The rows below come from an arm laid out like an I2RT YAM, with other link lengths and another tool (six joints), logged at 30 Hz.
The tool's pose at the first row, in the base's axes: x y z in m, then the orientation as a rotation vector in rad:
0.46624 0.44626 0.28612 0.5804 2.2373 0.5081
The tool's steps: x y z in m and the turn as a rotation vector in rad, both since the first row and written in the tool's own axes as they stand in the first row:
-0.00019 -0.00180 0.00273 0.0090 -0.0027 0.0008
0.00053 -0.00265 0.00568 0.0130 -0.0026 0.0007
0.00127 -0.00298 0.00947 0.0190 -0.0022 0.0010
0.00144 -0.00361 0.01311 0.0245 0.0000 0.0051
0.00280 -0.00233 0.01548 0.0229 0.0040 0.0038
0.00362 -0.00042 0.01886 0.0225 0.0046 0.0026
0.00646 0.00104 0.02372 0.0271 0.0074 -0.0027
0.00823 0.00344 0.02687 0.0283 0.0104 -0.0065
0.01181 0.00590 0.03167 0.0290 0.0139 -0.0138
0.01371 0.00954 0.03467 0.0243 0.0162 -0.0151
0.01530 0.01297 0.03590 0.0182 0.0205 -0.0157
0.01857 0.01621 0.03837 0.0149 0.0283 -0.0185
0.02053 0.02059 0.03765 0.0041 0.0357 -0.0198
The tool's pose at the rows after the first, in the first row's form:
0.46796 0.44517 0.28356 0.5863 2.2379 0.4976
0.46953 0.44538 0.28083 0.5882 2.2395 0.4932
0.47185 0.44619 0.27783 0.5916 2.2421 0.4870
0.47432 0.44641 0.27509 0.5988 2.2454 0.4839
0.47559 0.44862 0.27347 0.5960 2.2488 0.4865
0.47810 0.45123 0.27185 0.5943 2.2495 0.4866
0.48038 0.45483 0.26790 0.5902 2.2548 0.4800
0.48226 0.45832 0.26613 0.5861 2.2588 0.4779
0.48429 0.46314 0.26232 0.5775 2.2637 0.4748
0.48628 0.46769 0.26122 0.5733 2.2644 0.4802
0.48708 0.47158 0.26131 0.5689 2.2663 0.4882
0.48774 0.47646 0.25956 0.5629 2.2730 0.4935
0.48709 0.48098 0.26117 0.5548 2.2761 0.5076

